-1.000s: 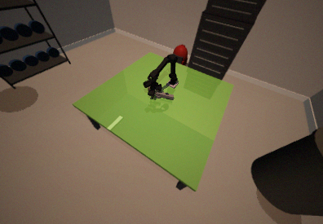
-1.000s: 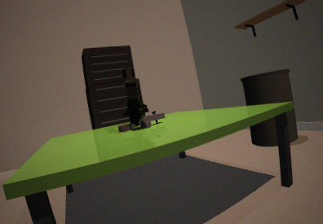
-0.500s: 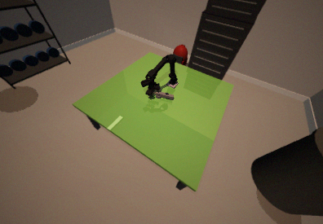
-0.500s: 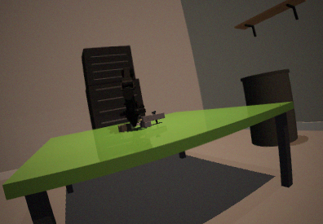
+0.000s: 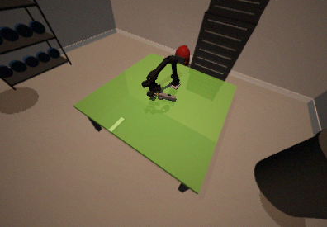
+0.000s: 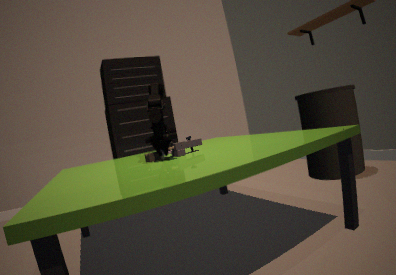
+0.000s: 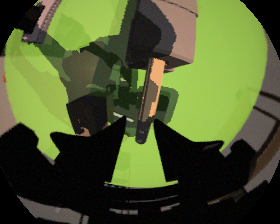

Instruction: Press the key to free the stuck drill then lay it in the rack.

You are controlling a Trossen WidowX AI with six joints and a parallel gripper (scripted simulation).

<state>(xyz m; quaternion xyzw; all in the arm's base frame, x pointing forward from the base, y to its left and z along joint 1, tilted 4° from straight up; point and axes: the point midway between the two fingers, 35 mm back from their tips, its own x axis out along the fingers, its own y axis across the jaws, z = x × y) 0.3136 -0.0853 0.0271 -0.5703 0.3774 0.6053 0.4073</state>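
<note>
Right now my gripper tip is 5 cm to the right of the tan drill, 3 cm below it and 2 cm past it. The rest, counted from my gripper tip: grey block 14 cm to the left, 6 cm behind, 2 cm above.
</note>
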